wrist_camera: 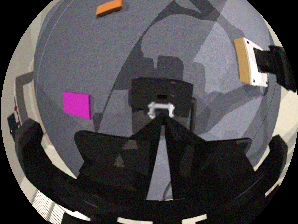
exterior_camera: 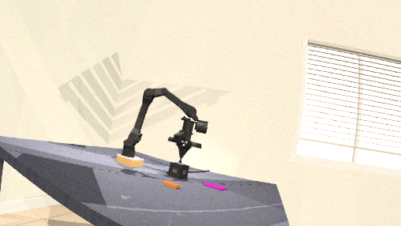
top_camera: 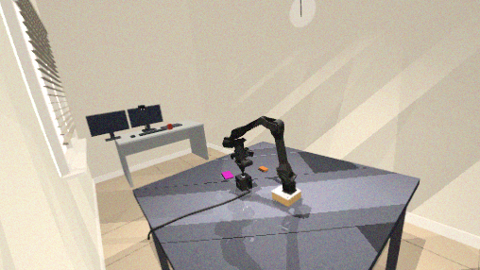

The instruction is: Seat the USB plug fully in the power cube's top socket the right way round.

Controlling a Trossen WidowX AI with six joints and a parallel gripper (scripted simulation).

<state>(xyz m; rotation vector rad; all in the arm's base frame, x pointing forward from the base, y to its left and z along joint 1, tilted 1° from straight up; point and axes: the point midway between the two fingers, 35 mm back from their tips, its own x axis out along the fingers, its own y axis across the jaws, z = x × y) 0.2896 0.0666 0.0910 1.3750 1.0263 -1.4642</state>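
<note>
Now: the USB plug 2 cm below my gripper tip. The rest, counted from my gripper tip: orange block 26 cm to the right, 10 cm below, 5 cm ahead; then magenta block 21 cm ahead, 10 cm below, 4 cm to the right.
</note>
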